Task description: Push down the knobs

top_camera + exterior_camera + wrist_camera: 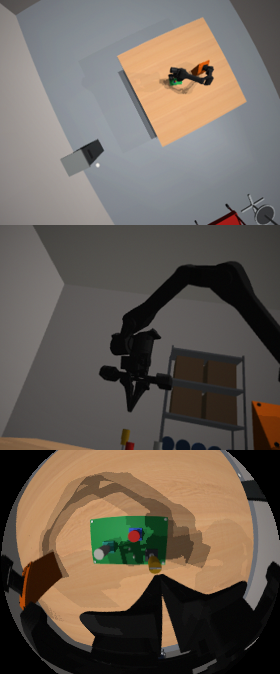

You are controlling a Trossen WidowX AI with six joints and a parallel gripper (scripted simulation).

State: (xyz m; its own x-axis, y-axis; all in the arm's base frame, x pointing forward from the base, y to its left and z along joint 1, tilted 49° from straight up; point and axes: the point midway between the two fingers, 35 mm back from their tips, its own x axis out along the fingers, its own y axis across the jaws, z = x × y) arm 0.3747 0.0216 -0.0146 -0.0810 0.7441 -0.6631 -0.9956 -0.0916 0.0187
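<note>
Right now my gripper tip is 50 mm above the yellow knob and 10 mm to the left of it. From my gripper tip the other things lie so: red knob (80 mm below, 40 mm to the left, 20 mm behind).
</note>
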